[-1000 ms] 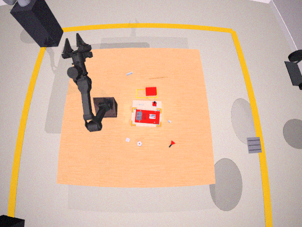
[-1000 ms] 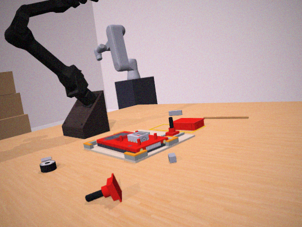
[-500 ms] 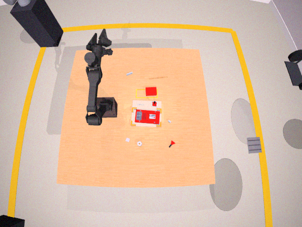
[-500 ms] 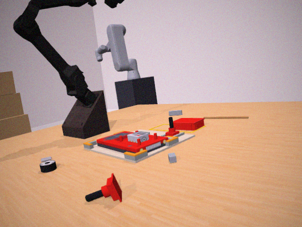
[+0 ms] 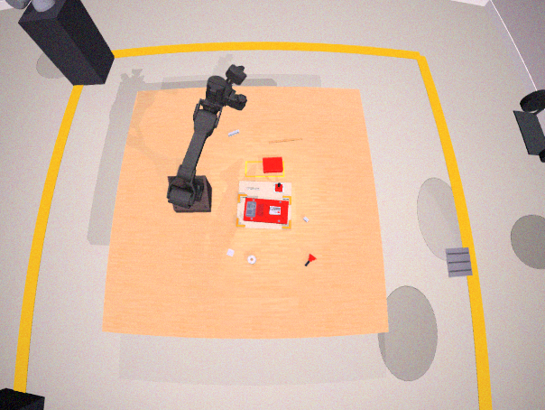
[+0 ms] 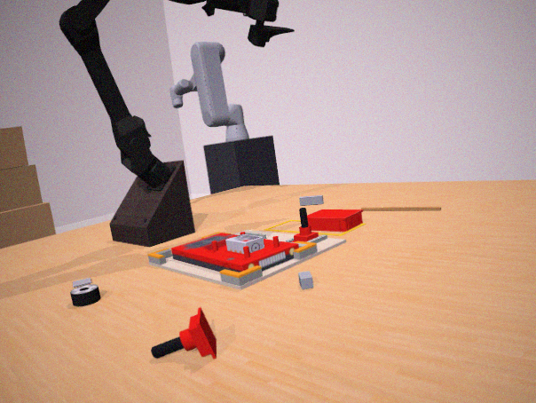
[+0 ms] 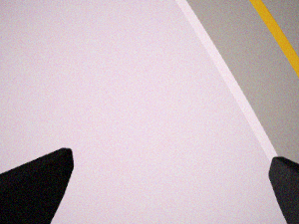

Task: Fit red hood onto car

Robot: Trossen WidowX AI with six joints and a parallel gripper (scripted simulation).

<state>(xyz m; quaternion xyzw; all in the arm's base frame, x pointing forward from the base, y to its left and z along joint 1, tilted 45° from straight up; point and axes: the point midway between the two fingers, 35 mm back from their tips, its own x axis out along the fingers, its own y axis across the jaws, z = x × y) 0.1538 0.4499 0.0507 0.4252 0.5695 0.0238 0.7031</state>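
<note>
Right now the red hood is 14 cm ahead of my gripper tip, 15 cm to the right of it and 45 cm below it. Round my gripper tip: grey engine block: 16 cm ahead, 38 cm to the right, 44 cm below; thin rod: 21 cm ahead, 46 cm below; black wheel: 7 cm ahead, 61 cm to the right, 46 cm below.
</note>
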